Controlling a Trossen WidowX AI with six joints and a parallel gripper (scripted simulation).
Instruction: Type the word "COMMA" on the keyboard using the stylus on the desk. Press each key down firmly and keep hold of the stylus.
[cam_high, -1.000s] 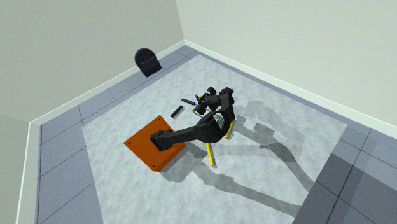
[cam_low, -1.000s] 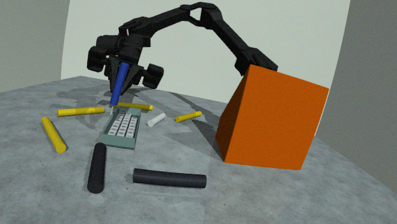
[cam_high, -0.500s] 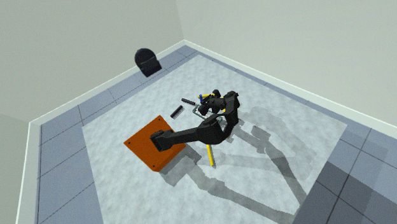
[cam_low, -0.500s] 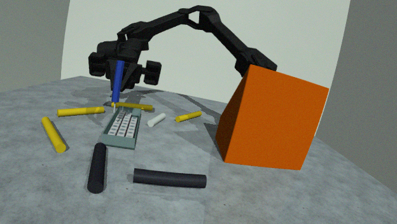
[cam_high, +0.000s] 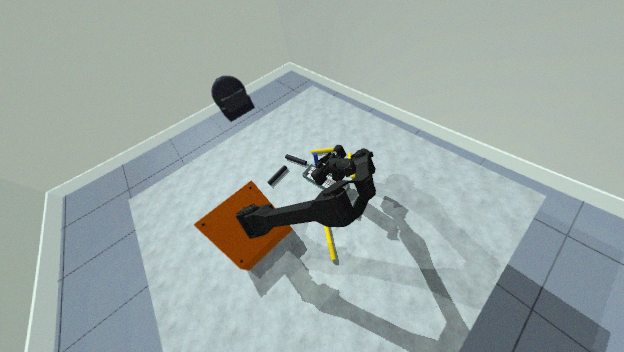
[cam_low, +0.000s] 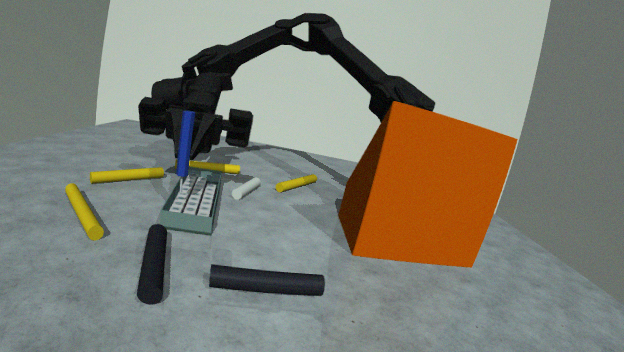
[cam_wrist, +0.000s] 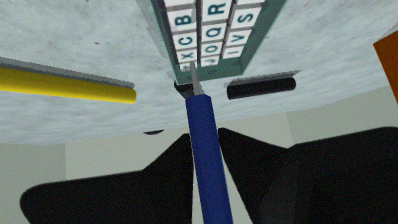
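My gripper tip is now 160 mm to the left of the white rod, 80 mm above it and 60 mm past it. Round my gripper tip: blue stylus (10 mm below); then grey stylus tip (50 mm below).
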